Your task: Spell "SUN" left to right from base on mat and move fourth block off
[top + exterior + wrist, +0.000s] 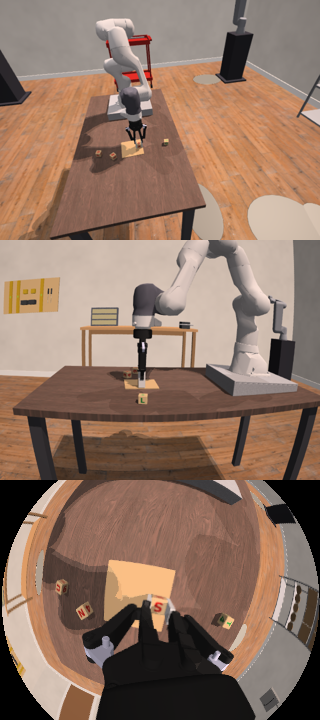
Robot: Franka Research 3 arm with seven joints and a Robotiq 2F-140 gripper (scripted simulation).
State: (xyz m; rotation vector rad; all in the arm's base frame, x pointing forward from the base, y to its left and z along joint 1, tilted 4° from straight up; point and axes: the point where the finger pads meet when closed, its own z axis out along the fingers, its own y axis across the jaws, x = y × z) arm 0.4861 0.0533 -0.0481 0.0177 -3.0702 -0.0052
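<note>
Right now the S block is 2 cm below my hand. Round my hand: mat (5 cm to the right, 4 cm below); N block (6 cm ahead, 17 cm to the right, 2 cm below); green L block (1 cm ahead, 18 cm to the left, 2 cm below).
</note>
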